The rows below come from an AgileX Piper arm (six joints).
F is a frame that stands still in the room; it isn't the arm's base.
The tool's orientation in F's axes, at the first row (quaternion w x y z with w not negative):
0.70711 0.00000 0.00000 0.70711
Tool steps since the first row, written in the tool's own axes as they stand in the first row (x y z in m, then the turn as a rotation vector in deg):
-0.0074 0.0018 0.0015 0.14 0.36 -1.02
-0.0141 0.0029 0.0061 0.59 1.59 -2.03
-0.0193 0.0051 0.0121 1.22 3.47 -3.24
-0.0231 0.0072 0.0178 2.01 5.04 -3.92
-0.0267 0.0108 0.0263 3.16 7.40 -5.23
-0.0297 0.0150 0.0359 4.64 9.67 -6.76
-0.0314 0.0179 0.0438 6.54 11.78 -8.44
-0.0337 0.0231 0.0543 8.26 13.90 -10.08
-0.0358 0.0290 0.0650 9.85 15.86 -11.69
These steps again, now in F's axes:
-0.0018 -0.0074 0.0015 -0.36 0.14 -1.02
-0.0029 -0.0141 0.0061 -1.59 0.59 -2.03
-0.0051 -0.0193 0.0121 -3.47 1.22 -3.24
-0.0072 -0.0231 0.0178 -5.04 2.01 -3.92
-0.0108 -0.0267 0.0263 -7.40 3.16 -5.23
-0.0150 -0.0297 0.0359 -9.67 4.64 -6.76
-0.0179 -0.0314 0.0438 -11.78 6.54 -8.44
-0.0231 -0.0337 0.0543 -13.90 8.26 -10.08
-0.0290 -0.0358 0.0650 -15.86 9.85 -11.69

